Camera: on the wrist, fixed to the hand. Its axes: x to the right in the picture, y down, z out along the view.
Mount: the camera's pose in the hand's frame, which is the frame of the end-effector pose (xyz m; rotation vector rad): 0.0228 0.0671 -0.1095 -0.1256 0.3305 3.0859
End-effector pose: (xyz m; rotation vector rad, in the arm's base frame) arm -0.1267 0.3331 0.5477 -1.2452 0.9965 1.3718
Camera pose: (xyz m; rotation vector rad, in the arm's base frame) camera -0.1732 0.2180 0.5076 -0.7344 -1.2604 -1.0693
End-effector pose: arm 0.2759 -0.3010 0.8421 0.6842 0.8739 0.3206
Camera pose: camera 0.2042 -0.1935 0.8241 -1.0421 0.6573 -2.5221
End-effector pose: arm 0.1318 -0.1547 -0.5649 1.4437 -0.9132 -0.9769
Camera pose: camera 0.2412 -0.1427 -0.4949 -0.8550 -1.3091 1.4406
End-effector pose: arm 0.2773 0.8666 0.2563 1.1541 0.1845 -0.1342
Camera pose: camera 0.3047 0.9935 0.2685 0.2057 -1.3321 2.6359
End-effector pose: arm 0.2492 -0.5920 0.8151 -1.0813 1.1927 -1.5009
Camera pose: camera 0.1468 -0.6016 0.7348 1.2309 1.2260 0.9789
